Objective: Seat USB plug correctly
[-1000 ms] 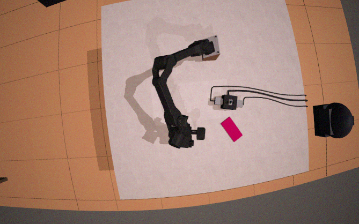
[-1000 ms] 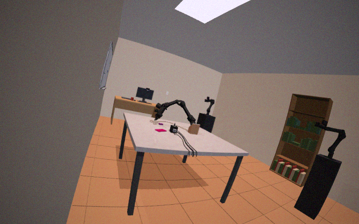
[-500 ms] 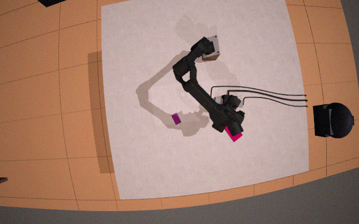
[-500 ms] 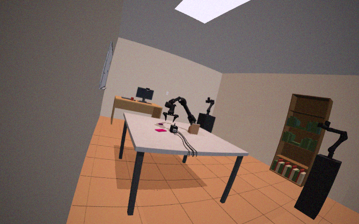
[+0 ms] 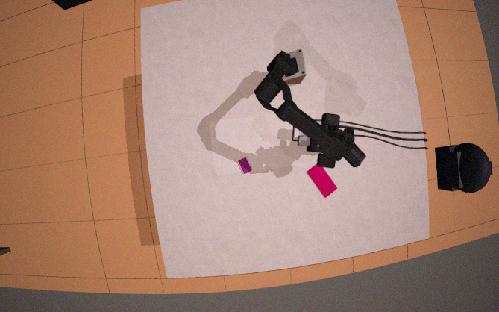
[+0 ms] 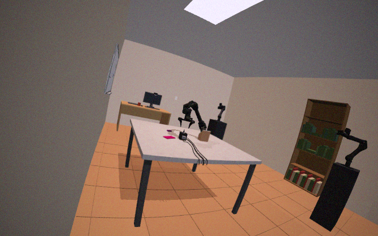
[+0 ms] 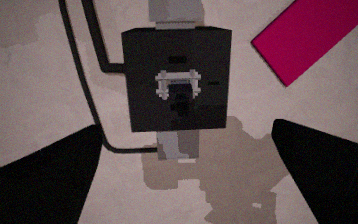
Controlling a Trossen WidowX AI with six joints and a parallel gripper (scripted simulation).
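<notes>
Right now my gripper tip is 40 mm above the dark USB plug. Round my gripper tip: magenta card (160 mm ahead, 130 mm below, 10 mm to the left); USB socket (70 mm below, 10 mm to the left); purple block (300 mm to the right, 130 mm below, 40 mm ahead).
</notes>
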